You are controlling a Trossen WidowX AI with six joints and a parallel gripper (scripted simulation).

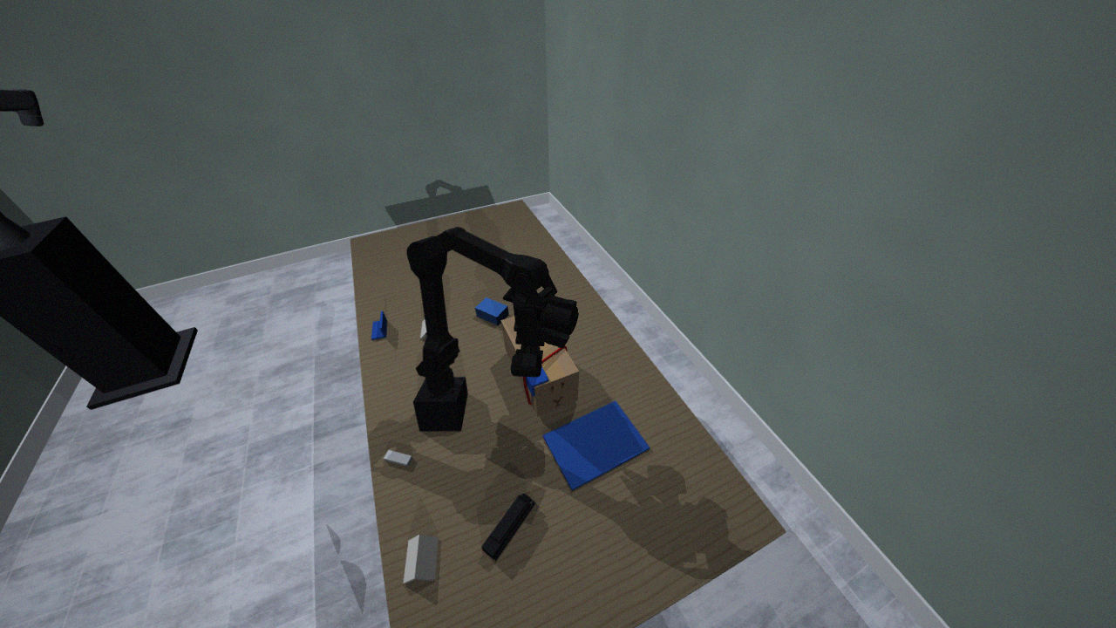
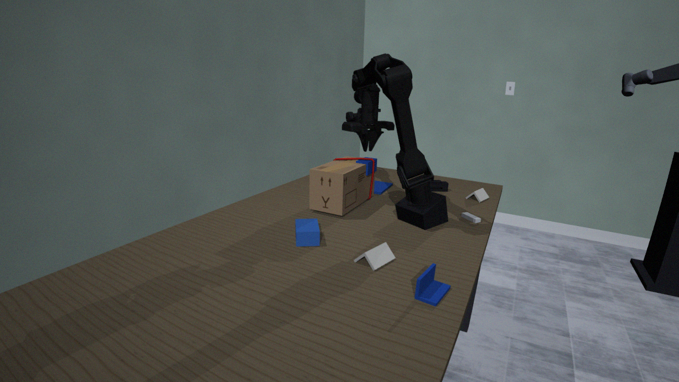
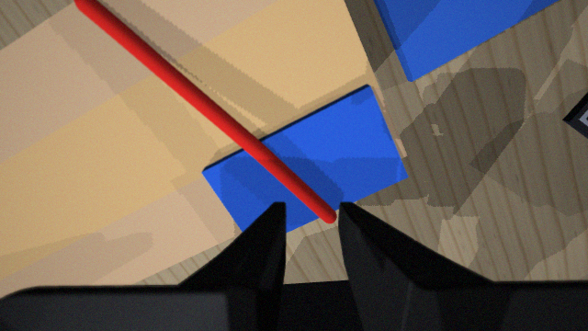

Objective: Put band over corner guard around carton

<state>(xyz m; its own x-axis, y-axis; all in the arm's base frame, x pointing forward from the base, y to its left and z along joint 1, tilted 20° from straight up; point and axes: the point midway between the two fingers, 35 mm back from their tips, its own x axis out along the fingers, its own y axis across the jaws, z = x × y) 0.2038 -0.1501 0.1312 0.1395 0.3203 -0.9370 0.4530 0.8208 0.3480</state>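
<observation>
Now: hand 4 cm short of the cardboard carton, 8 cm to the right of it and 14 cm above it. From my hand the other things lie so: blue block: 1 cm behind, 38 cm to the left, 19 cm below; then flat blue mat: 9 cm ahead, 17 cm to the right, 21 cm below.
</observation>
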